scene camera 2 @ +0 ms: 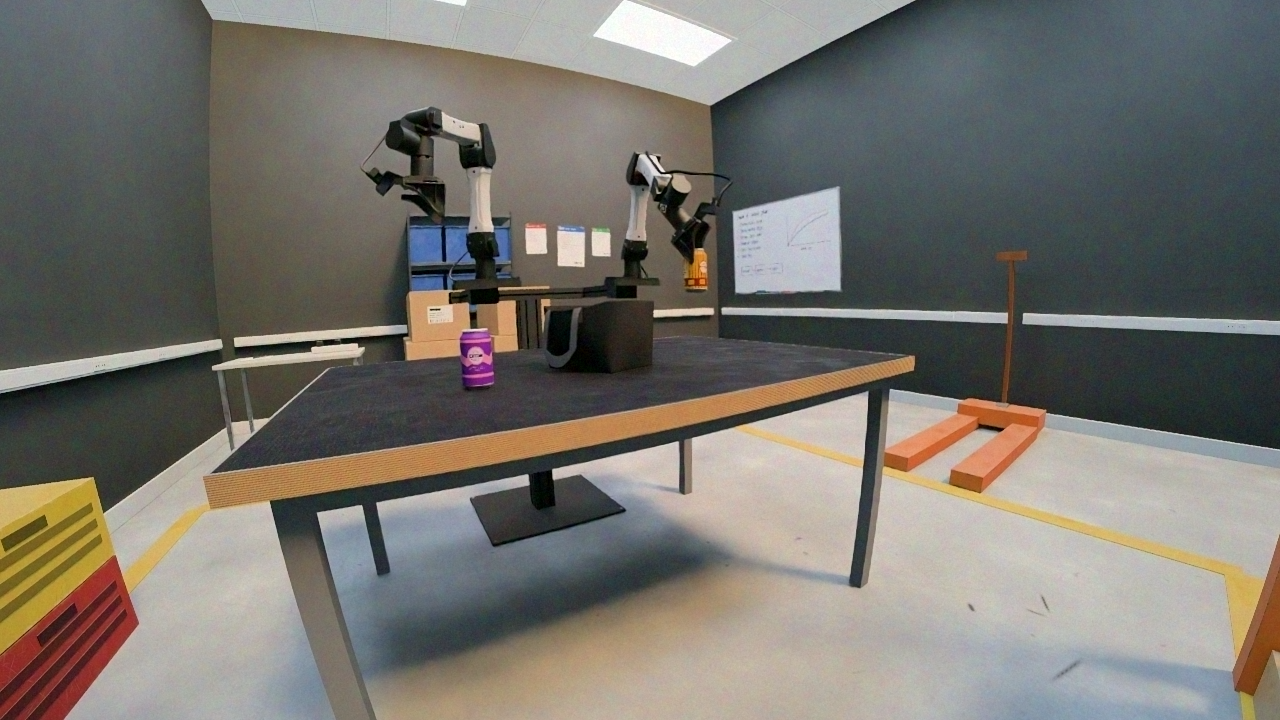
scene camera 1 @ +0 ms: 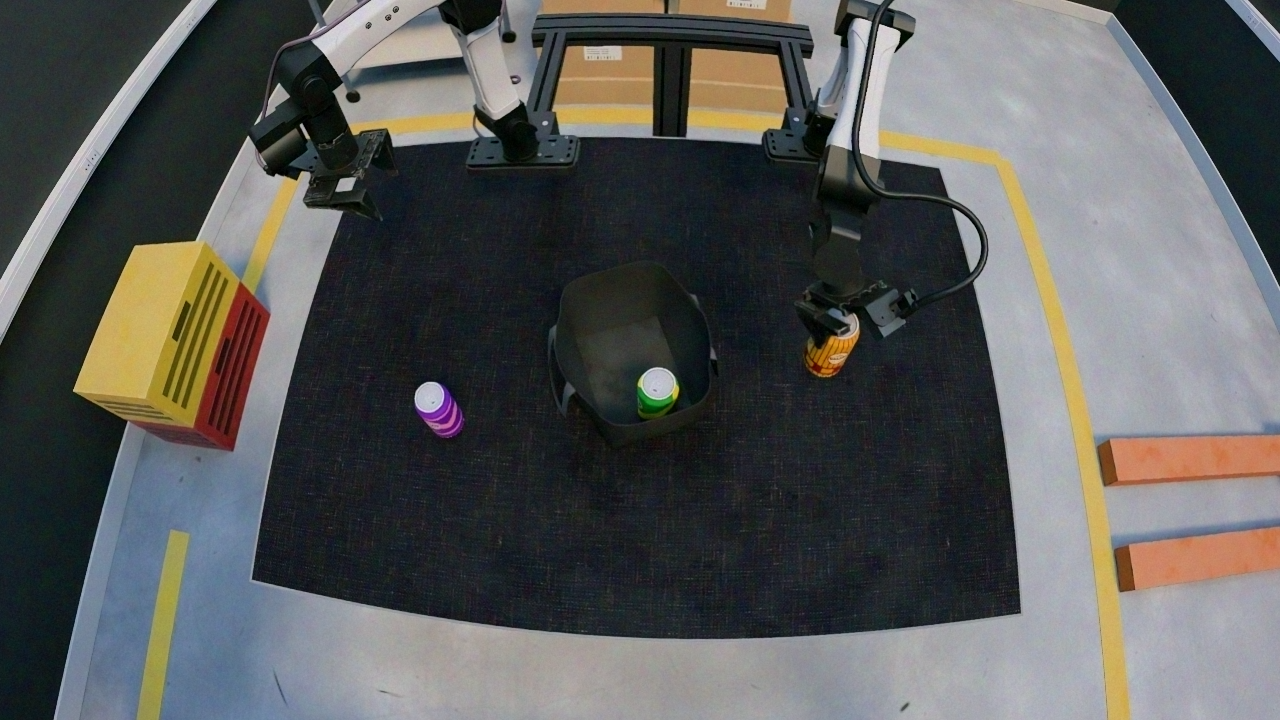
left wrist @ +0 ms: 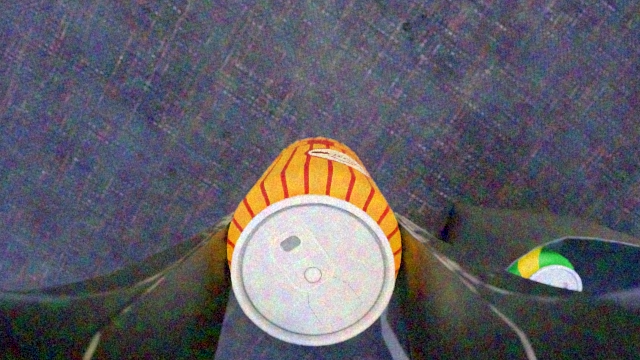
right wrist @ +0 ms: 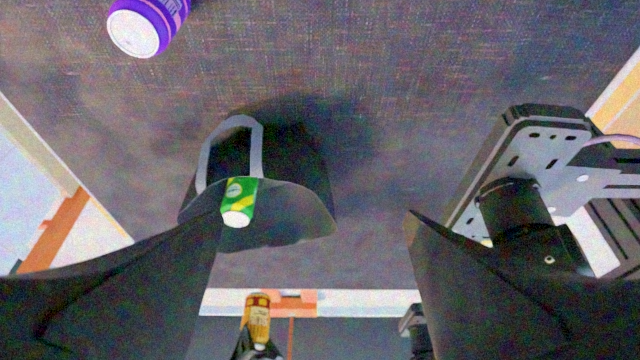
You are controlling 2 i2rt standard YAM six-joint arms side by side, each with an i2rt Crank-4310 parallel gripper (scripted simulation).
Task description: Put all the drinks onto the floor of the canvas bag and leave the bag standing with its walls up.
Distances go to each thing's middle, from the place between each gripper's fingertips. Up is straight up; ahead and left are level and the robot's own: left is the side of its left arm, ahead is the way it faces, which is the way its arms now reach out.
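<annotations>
The orange can [scene camera 1: 825,362] is 20 cm ahead of my right hand [scene camera 1: 387,197], 66 cm to the left of it and 15 cm below it. As for the purple can [scene camera 2: 475,345], my right hand is 21 cm short of the purple can, 2 cm to the right of it and 33 cm above it. Going by its middle, the purple can is nearer to my right hand than to my left gripper.
My left gripper is 30 mm above the orange can. The purple can is 10 mm ahead of my left gripper, 640 mm to the right of it and 210 mm below it. Going by its middle, the orange can is nearer to my left gripper than to my right hand.
</annotations>
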